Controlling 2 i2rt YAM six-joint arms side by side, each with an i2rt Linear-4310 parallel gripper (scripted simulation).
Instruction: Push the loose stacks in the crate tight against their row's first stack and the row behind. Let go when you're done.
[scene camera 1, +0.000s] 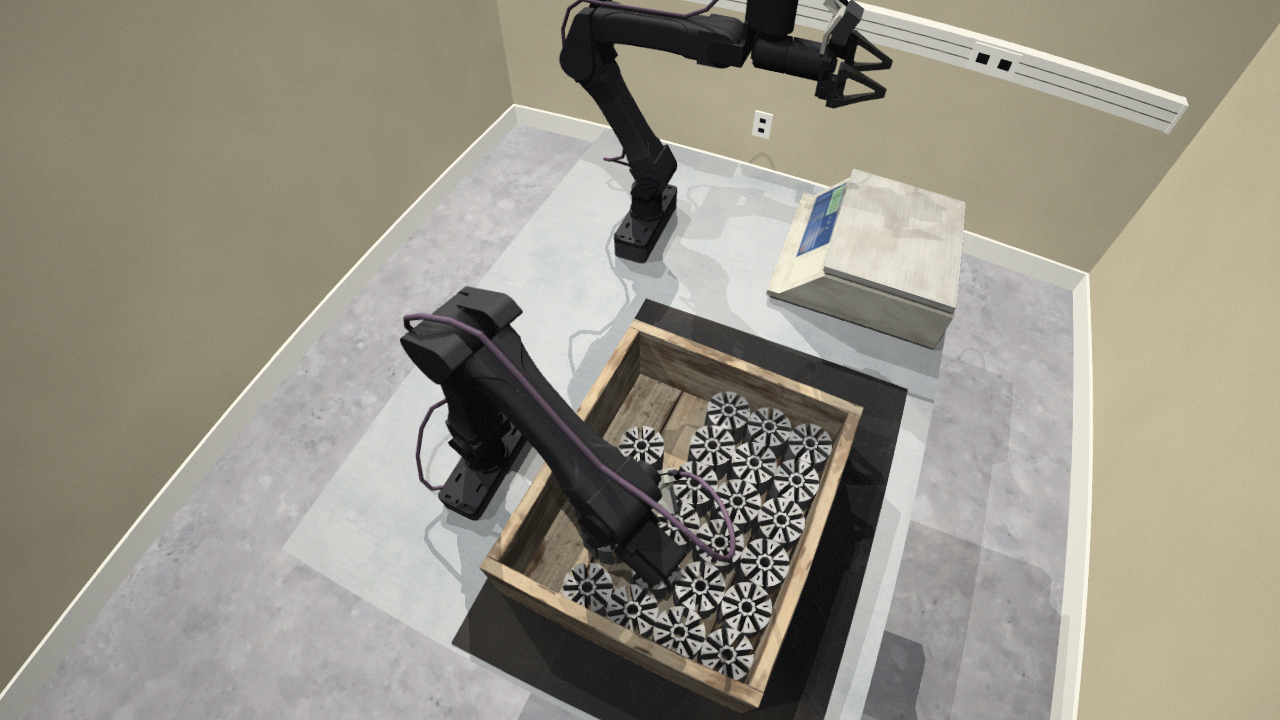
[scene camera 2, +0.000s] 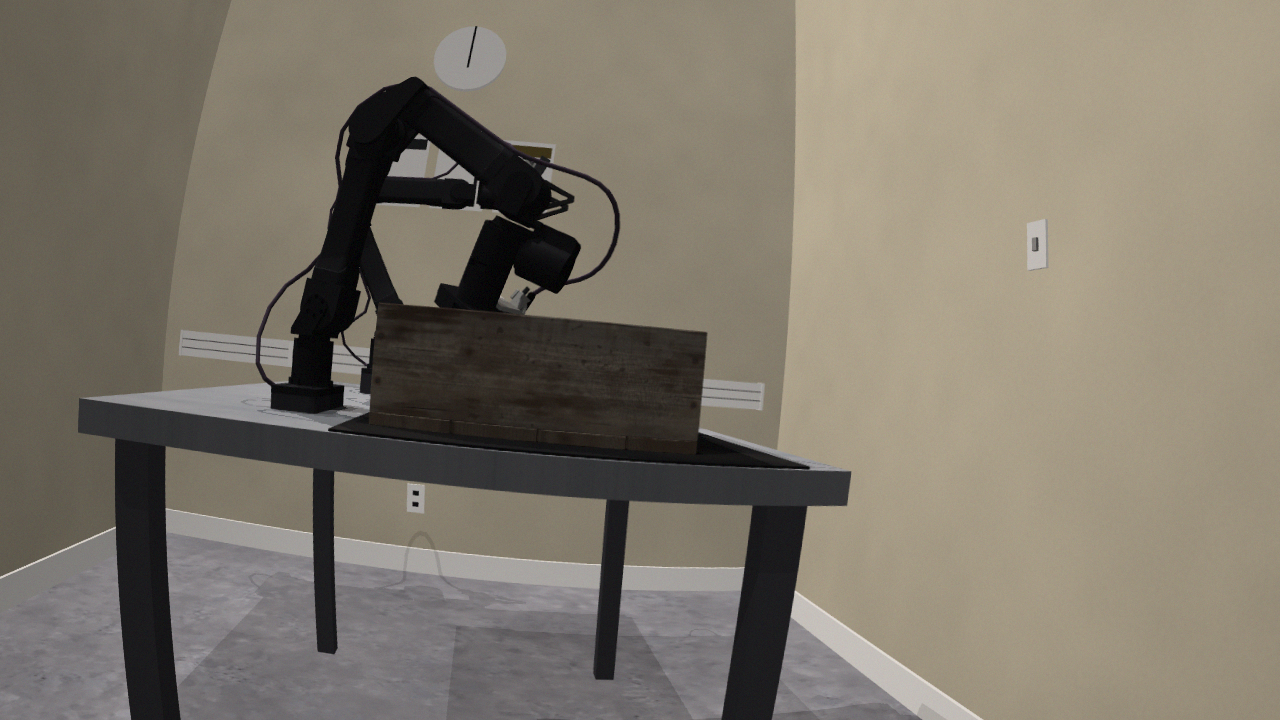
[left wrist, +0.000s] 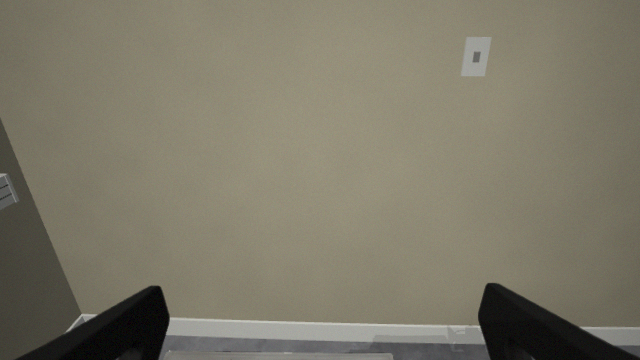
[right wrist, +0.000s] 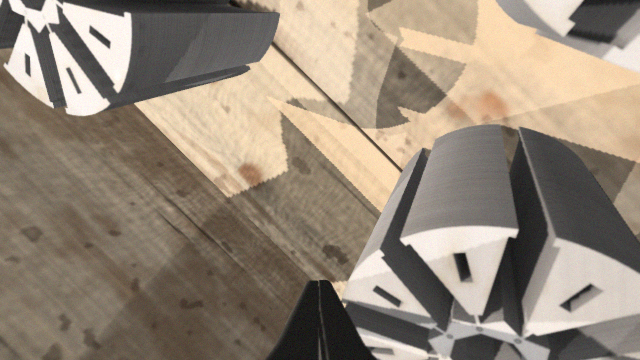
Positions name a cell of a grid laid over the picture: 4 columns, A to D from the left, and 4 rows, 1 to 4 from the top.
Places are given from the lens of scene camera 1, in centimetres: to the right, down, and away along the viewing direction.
my left gripper (scene camera 1: C1): 37, -42, 84
wooden crate (scene camera 1: C3): 3, 3, 106
stack (scene camera 1: C3): 1, 13, 92
The marked spots on the wooden crate and the stack are 17 cm apart.
